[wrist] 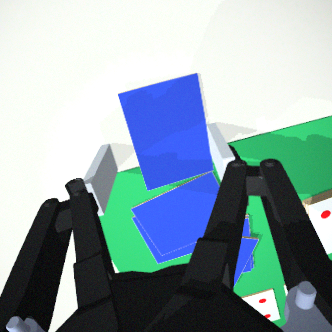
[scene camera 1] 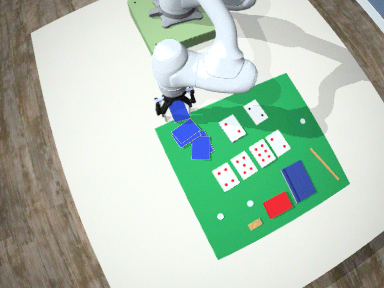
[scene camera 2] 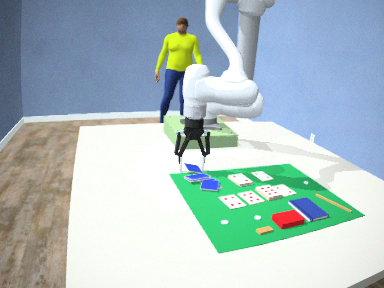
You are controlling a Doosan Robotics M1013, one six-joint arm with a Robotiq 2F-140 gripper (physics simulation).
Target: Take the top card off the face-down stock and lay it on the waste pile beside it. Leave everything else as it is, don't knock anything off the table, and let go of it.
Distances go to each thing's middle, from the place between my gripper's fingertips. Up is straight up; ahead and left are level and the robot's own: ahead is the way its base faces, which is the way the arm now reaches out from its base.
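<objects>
Looking at the green mat (scene camera 1: 278,97), I find my gripper 23 cm to the right of it, 26 cm short of it and, at last, 1 cm above it.
</objects>
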